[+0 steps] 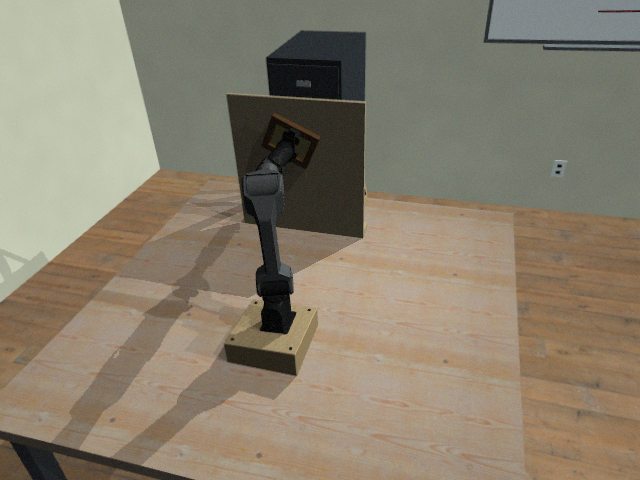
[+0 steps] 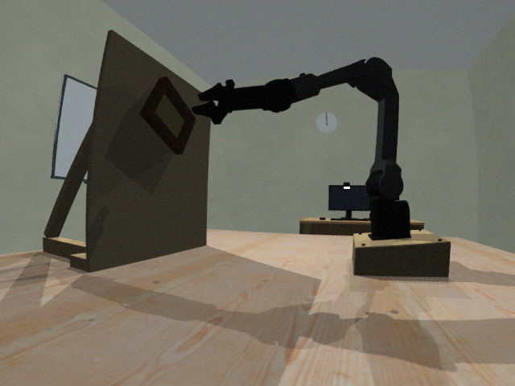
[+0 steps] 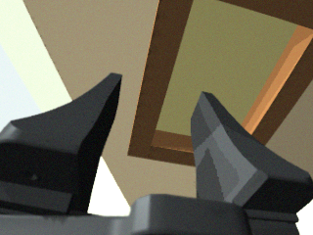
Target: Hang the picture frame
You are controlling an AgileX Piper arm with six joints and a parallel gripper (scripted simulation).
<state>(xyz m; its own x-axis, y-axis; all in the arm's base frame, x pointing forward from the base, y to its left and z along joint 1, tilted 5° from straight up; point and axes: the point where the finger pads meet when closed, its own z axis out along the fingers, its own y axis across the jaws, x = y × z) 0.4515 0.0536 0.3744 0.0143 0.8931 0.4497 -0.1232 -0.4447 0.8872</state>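
Right now my hand is 7 cm short of the dark brown picture frame, 4 cm above it and 3 cm to the right of it. From my hand the other things lie so: upright board: 15 cm below, 9 cm ahead, 2 cm to the left.
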